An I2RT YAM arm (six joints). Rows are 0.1 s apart.
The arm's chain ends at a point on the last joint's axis. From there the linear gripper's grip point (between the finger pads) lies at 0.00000 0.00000 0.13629 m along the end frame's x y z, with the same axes.
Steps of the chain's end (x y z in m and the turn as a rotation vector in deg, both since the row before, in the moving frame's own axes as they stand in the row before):
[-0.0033, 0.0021, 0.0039, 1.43, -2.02, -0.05]
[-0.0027, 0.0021, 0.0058, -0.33, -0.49, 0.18]
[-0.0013, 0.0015, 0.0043, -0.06, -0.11, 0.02]
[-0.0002, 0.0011, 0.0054, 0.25, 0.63, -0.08]
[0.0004, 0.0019, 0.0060, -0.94, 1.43, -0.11]
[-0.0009, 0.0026, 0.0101, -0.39, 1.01, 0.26]
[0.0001, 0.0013, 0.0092, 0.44, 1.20, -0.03]
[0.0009, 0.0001, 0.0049, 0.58, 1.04, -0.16]
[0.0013, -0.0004, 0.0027, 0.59, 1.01, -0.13]
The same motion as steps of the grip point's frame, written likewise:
[-0.0081, -0.0013, 0.0038, 1.43, -2.02, -0.05]
[-0.0039, 0.0029, 0.0058, -0.33, -0.49, 0.18]
[-0.0016, 0.0016, 0.0043, -0.06, -0.11, 0.02]
[0.0013, 0.0005, 0.0054, 0.25, 0.63, -0.08]
[0.0038, 0.0041, 0.0059, -0.94, 1.43, -0.11]
[0.0015, 0.0035, 0.0101, -0.39, 1.01, 0.26]
[0.0030, 0.0003, 0.0092, 0.44, 1.20, -0.03]
[0.0034, -0.0013, 0.0049, 0.58, 1.04, -0.16]
[0.0037, -0.0018, 0.0027, 0.59, 1.01, -0.13]

